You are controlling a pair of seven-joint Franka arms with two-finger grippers.
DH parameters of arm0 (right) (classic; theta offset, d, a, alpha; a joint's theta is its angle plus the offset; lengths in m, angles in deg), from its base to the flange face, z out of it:
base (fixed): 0 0 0 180
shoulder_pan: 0 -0.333 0 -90
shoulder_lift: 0 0 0 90
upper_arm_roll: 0 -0.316 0.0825 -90
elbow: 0 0 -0.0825 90
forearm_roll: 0 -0.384 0 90
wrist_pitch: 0 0 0.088 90
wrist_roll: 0 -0.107 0 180
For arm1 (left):
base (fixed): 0 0 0 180
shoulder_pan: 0 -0.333 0 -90
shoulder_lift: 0 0 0 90
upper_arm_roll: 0 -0.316 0.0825 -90
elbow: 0 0 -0.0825 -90
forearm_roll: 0 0.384 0 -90
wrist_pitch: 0 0 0.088 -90
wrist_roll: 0 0.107 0 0
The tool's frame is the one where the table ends.
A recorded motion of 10 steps. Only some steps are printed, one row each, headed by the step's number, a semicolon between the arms.
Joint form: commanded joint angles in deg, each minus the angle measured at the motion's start. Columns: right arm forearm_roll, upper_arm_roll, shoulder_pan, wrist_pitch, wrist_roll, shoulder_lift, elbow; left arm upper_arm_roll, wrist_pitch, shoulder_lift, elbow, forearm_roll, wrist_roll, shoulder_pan.
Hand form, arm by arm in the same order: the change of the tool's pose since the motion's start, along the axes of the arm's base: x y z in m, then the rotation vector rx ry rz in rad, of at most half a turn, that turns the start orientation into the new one. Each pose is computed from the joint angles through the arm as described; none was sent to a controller.
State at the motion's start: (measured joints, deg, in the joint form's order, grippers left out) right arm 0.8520 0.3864 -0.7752 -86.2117 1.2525 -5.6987 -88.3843; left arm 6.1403 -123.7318 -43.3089 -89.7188 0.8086 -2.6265 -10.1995
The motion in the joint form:
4: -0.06 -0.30 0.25 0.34 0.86 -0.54 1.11; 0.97 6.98 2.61 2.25 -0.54 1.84 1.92
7: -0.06 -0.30 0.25 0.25 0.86 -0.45 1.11; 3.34 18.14 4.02 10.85 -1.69 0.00 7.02
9: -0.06 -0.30 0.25 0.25 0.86 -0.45 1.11; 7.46 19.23 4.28 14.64 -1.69 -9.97 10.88
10: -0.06 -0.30 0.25 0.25 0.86 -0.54 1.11; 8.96 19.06 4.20 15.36 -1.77 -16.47 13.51
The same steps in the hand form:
4: 0.0028 0.0005 0.0031 0.0036 -0.0038 0.0156; 0.0051 -0.0319 0.0398 -0.0220 0.0328 -0.0770
7: 0.0026 0.0005 0.0041 0.0036 -0.0069 0.0156; 0.0207 -0.1143 0.1112 -0.0557 0.0538 -0.1610
9: 0.0026 0.0005 0.0041 0.0036 -0.0069 0.0156; 0.0207 -0.1997 0.1478 -0.0713 0.0191 -0.1104
10: 0.0030 0.0005 0.0032 0.0036 -0.0053 0.0156; 0.0127 -0.2457 0.1550 -0.0726 0.0197 -0.0629

